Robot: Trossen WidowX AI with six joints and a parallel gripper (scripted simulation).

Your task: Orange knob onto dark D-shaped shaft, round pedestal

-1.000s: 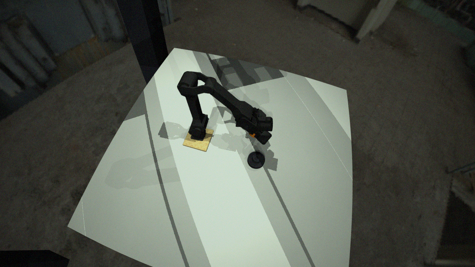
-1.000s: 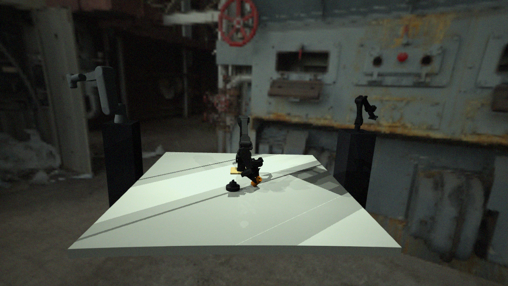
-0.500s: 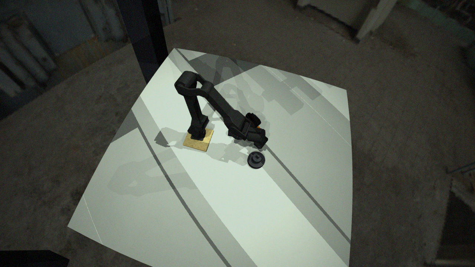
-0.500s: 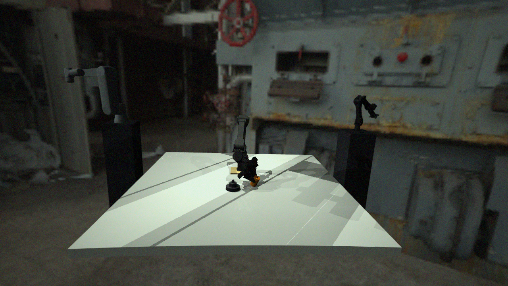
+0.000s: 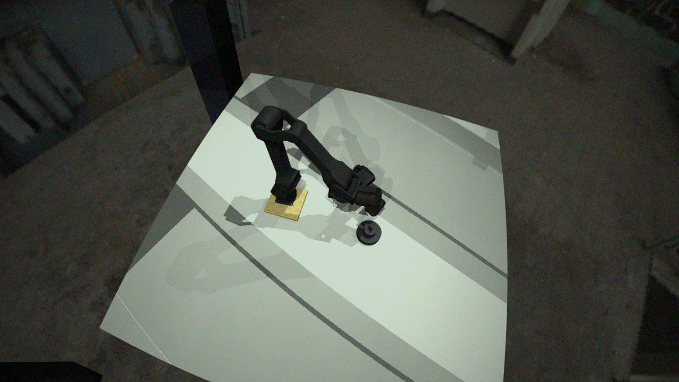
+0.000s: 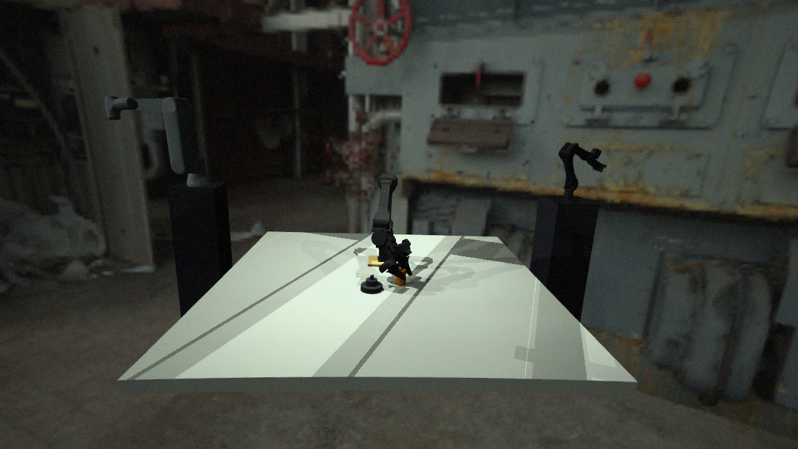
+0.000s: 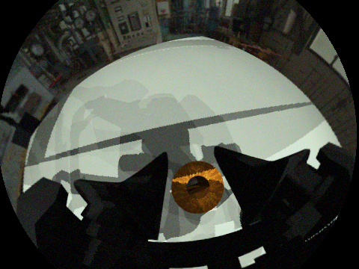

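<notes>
Now: gripper tip 20 mm past the orange knob, 30 mm to the left of it and 10 mm above it. From my gripper tip the other things lie so: round pedestal 30 mm ahead, 150 mm to the right.
</notes>
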